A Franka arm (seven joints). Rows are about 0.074 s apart.
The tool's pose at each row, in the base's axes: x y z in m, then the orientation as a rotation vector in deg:
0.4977, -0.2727, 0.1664, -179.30, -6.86, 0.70
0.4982, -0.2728, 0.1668, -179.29, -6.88, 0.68
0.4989, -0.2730, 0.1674, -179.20, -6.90, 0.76
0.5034, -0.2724, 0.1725, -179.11, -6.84, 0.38
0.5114, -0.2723, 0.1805, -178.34, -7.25, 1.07
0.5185, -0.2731, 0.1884, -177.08, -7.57, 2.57
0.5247, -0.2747, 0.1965, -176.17, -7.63, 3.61
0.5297, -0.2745, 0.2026, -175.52, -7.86, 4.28
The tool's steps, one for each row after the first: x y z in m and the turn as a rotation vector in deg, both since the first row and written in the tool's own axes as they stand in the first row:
0.0005, 0.0001, -0.0004, 0.01, 0.01, -0.01
0.0012, 0.0004, -0.0010, 0.10, -0.03, -0.03
0.0057, 0.0001, -0.0061, 0.18, 0.21, 0.01
0.0136, 0.0005, -0.0142, 0.95, -0.21, -0.28
0.0205, 0.0018, -0.0222, 2.22, -1.13, -0.52
0.0265, 0.0037, -0.0303, 3.13, -1.78, -0.58
0.0315, 0.0039, -0.0365, 3.77, -2.20, -0.75

